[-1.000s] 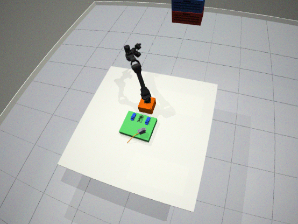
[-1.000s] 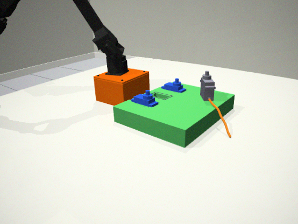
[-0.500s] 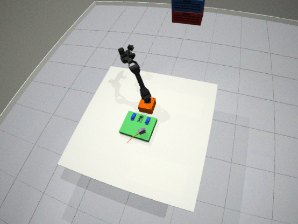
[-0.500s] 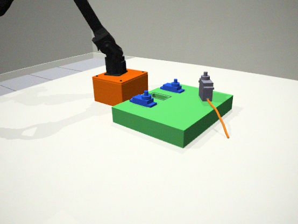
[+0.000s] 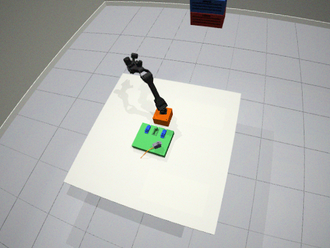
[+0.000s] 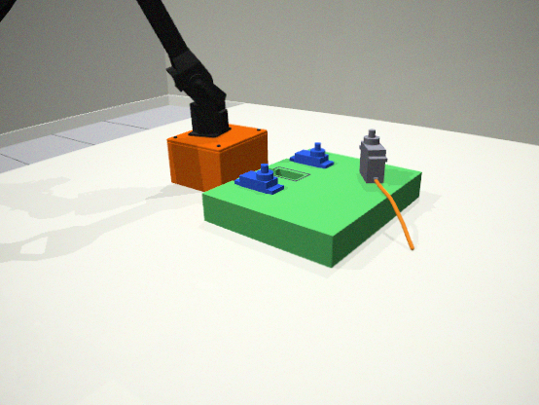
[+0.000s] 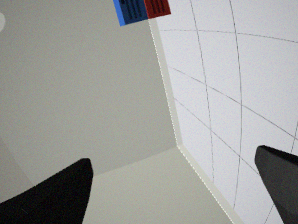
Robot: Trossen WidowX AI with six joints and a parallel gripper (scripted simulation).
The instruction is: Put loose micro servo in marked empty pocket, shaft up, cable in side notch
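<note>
Now: the green deck 78 cm ahead of my gripper tip, 22 cm to the left of it and 26 cm below it.
</note>
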